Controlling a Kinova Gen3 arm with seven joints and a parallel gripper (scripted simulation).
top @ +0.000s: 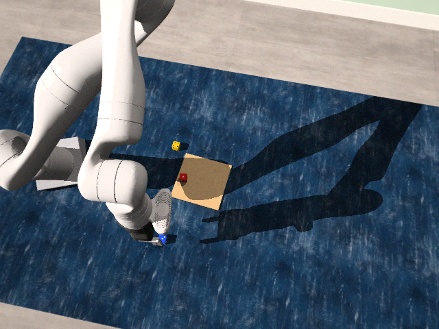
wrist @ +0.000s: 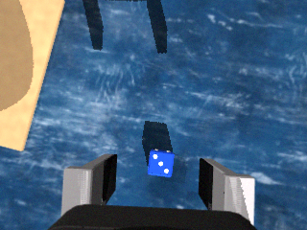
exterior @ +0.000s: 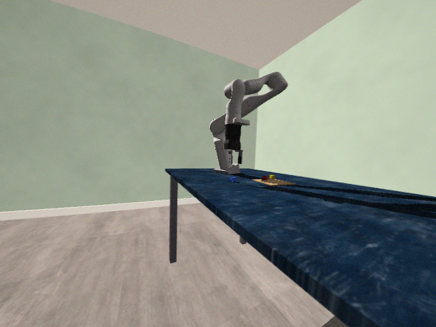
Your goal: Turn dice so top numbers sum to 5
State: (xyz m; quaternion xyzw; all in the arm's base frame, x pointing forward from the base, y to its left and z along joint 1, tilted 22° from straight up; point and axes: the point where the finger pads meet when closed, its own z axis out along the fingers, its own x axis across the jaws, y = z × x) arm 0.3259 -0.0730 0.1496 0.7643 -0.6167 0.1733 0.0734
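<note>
Right now my hand is 9 cm above the blue die. The rest, counted from my hand: red die 18 cm to the left, 9 cm below; then tan mat 19 cm to the left, 10 cm below, 5 cm ahead; then yellow die 27 cm to the left, 9 cm below, 5 cm behind.
</note>
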